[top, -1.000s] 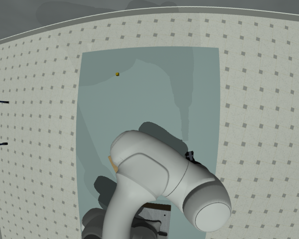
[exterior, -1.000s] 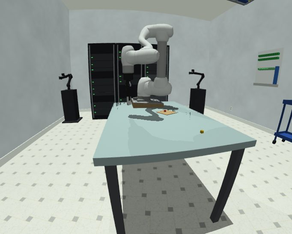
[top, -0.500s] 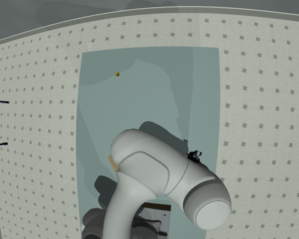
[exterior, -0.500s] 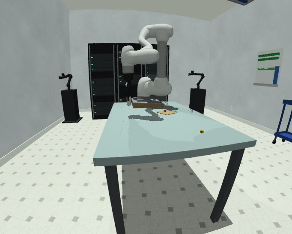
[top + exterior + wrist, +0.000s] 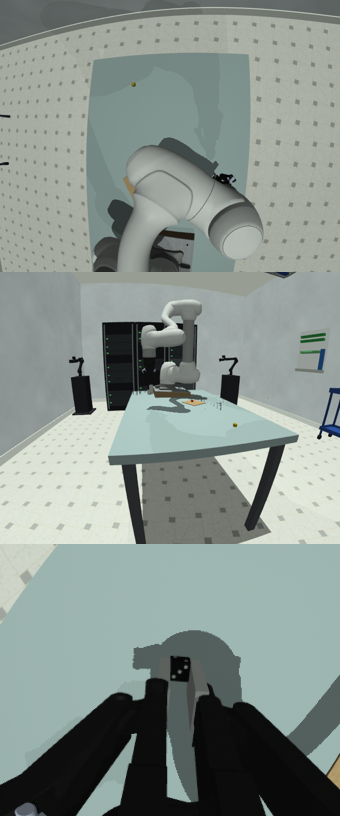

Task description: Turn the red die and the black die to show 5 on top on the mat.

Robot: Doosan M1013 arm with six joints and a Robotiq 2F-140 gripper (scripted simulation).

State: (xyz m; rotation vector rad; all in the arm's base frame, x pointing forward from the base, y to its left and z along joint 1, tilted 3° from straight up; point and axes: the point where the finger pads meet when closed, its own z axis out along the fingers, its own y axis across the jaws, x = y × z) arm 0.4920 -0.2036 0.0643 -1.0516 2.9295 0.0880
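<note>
Now: the black die 3 cm below my hand. The rest, counted from my hand: tan mat (9 cm behind, 35 cm to the left, 13 cm below); yellow die (43 cm ahead, 40 cm to the left, 12 cm below); red die (11 cm behind, 34 cm to the left, 12 cm below).
</note>
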